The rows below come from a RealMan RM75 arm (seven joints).
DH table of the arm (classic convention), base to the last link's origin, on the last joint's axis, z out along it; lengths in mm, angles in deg. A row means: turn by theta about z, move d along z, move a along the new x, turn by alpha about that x. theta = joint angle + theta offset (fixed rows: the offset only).
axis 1: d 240.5  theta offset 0  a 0  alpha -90
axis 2: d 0  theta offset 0  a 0  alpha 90
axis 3: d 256  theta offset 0  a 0  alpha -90
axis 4: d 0  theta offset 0  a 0  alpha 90
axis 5: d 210  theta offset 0  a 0  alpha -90
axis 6: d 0  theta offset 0  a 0  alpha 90
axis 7: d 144  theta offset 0  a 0  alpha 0
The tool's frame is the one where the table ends.
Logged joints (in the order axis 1, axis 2, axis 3, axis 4, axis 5, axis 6, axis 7), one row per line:
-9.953, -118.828, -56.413, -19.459, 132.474, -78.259, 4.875
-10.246, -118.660, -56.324, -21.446, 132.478, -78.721, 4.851
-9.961, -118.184, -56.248, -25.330, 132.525, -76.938, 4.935
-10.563, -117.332, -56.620, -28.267, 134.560, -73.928, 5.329
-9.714, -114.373, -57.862, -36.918, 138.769, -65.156, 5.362
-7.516, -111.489, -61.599, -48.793, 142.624, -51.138, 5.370
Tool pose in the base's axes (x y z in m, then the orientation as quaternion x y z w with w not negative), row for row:
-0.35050, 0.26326, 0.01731, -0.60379, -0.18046, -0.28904, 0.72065
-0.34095, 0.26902, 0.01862, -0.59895, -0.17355, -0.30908, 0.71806
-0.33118, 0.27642, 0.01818, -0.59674, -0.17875, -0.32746, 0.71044
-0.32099, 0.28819, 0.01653, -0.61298, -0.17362, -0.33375, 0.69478
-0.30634, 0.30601, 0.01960, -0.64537, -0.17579, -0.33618, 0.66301
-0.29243, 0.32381, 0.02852, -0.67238, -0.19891, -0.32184, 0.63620
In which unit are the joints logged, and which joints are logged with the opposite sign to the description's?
The joints are logged in degrees. Opposite sign: axis 6.
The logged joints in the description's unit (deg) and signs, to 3 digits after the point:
-9.953, -118.828, -56.413, -19.459, 132.474, 78.259, 4.875
-10.246, -118.660, -56.324, -21.446, 132.478, 78.721, 4.851
-9.961, -118.184, -56.248, -25.330, 132.525, 76.938, 4.935
-10.563, -117.332, -56.620, -28.267, 134.560, 73.928, 5.329
-9.714, -114.373, -57.862, -36.918, 138.769, 65.156, 5.362
-7.516, -111.489, -61.599, -48.793, 142.624, 51.138, 5.370

